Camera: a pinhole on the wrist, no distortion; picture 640 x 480 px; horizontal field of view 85.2 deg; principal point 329.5 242.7 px. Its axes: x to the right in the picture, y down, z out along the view. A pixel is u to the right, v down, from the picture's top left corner.
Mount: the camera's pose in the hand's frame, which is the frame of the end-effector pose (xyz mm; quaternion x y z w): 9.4 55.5 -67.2 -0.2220 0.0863 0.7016 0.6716
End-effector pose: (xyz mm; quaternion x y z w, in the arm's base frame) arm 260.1 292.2 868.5 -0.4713 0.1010 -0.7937 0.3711
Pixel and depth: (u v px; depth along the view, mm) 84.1 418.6 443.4
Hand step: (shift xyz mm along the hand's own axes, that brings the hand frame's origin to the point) -297.3 -59.9 419.8
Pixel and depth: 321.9 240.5 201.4
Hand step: -28.7 136.1 113.5
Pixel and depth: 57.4 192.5 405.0
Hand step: -12.7 -56.1 437.5
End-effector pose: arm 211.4 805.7 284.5 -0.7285 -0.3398 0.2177 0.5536
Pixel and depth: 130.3 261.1 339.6
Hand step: -74.8 20.7 313.8
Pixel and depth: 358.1 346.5 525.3
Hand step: -247.0 301.8 352.3
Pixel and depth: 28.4 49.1 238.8
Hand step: 92.8 -20.1 256.3
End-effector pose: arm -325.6 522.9 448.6 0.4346 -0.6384 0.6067 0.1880
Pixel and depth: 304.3 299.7 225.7
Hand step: -71.0 132.3 133.3
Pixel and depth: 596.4 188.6 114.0
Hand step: 4.5 183.8 -0.4
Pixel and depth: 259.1 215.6 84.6
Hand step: -0.7 76.0 16.3
